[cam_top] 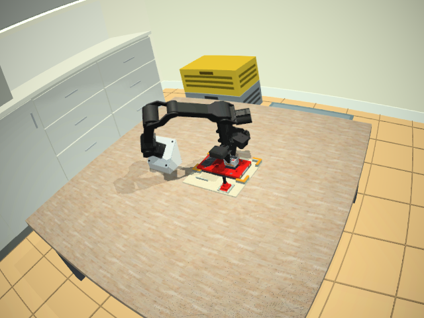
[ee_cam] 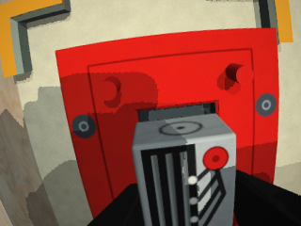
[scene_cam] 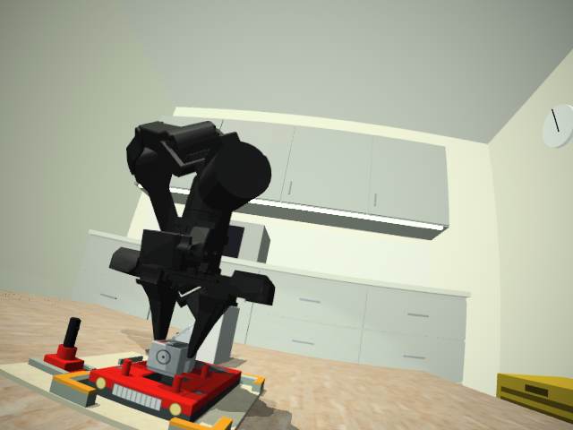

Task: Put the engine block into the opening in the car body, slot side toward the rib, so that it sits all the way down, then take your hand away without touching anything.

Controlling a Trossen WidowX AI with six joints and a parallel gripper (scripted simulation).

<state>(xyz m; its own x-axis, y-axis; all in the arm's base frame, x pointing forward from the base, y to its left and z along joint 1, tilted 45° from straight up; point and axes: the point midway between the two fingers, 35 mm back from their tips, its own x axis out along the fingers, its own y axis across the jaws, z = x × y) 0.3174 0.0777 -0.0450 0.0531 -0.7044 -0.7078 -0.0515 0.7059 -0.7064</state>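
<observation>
The grey engine block lies 1 cm below my gripper tip.
</observation>
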